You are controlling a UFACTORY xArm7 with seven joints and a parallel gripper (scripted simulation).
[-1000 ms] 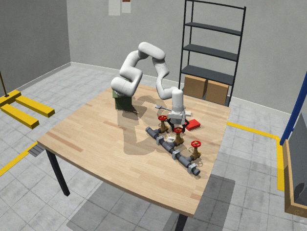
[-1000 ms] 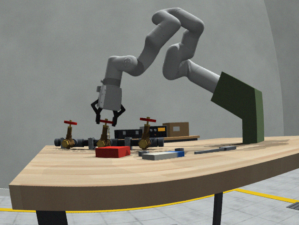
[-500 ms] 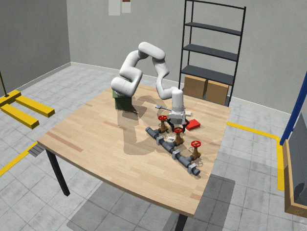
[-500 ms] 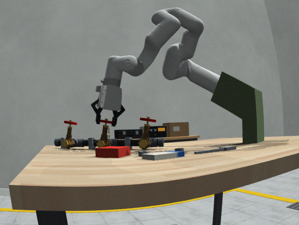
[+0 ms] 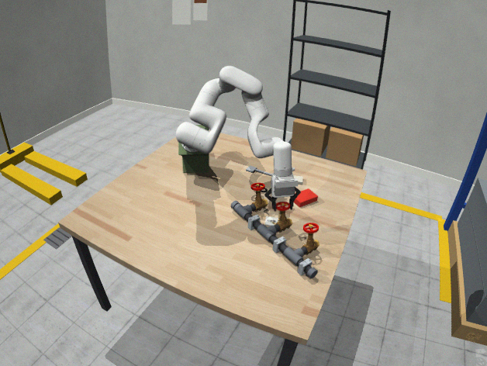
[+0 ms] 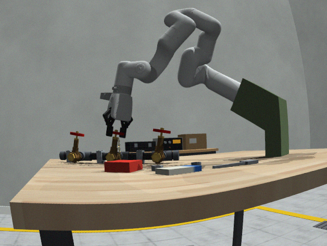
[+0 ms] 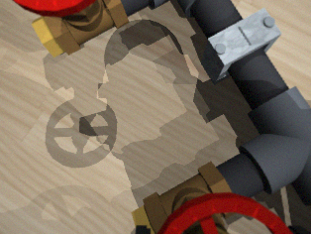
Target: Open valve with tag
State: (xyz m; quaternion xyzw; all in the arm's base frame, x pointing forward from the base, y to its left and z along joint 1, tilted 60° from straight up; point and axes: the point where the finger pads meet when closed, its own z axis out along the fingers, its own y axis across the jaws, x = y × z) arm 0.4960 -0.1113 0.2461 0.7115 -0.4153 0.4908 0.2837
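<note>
My hand is 5 cm past the white tag, 4 cm to the right of it and 12 cm above it. Round my hand: red block: 11 cm ahead, 24 cm to the left, 11 cm below; then grey wrench: 16 cm behind, 47 cm to the left, 12 cm below; then blue flat tool: 4 cm ahead, 42 cm to the left, 12 cm below.
</note>
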